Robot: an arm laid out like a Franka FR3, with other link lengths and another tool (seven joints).
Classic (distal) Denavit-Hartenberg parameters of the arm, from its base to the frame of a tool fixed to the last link. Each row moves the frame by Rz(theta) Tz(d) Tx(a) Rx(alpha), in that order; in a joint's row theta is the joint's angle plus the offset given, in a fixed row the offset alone. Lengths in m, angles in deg.
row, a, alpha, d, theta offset
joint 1, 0, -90, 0.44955, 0
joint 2, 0, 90, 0, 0
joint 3, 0.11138, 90, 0.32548, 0
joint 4, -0.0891, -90, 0, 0
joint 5, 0, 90, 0.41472, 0
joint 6, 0.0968, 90, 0, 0
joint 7, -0.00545, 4.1, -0.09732, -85.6
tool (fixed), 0, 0, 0.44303, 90
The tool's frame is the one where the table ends.
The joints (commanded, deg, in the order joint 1, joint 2, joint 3, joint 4, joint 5, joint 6, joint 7), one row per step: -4.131 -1.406 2.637 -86.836 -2.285 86.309 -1.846; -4.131 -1.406 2.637 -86.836 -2.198 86.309 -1.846; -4.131 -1.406 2.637 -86.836 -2.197 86.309 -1.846; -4.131 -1.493 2.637 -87.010 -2.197 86.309 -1.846; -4.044 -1.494 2.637 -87.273 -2.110 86.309 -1.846; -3.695 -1.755 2.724 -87.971 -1.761 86.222 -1.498; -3.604 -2.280 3.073 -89.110 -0.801 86.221 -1.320; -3.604 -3.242 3.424 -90.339 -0.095 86.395 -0.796; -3.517 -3.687 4.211 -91.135 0.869 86.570 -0.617; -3.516 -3.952 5.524 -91.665 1.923 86.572 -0.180; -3.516 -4.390 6.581 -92.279 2.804 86.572 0.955; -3.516 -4.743 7.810 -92.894 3.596 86.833 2.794
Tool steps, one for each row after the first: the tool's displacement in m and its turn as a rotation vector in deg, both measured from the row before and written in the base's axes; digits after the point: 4 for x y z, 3 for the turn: 0.0000 0.0005 0.0000 0.087 -0.002 0.007; 0.0000 0.0000 0.0000 0.001 0.000 0.000; -0.0008 0.0000 -0.0006 -0.002 0.087 0.000; -0.0010 0.0014 -0.0022 0.093 0.260 0.093; -0.0035 0.0068 -0.0034 0.346 0.505 0.109; -0.0053 0.0104 -0.0044 0.926 0.600 0.318; -0.0055 0.0082 -0.0005 0.628 0.086 -0.138; -0.0030 0.0146 -0.0021 0.883 0.185 0.736; -0.0032 0.0195 -0.0018 0.929 0.302 0.915; -0.0043 0.0162 -0.0007 0.722 0.257 -0.051; -0.0032 0.0177 -0.0013 0.600 0.139 -0.603
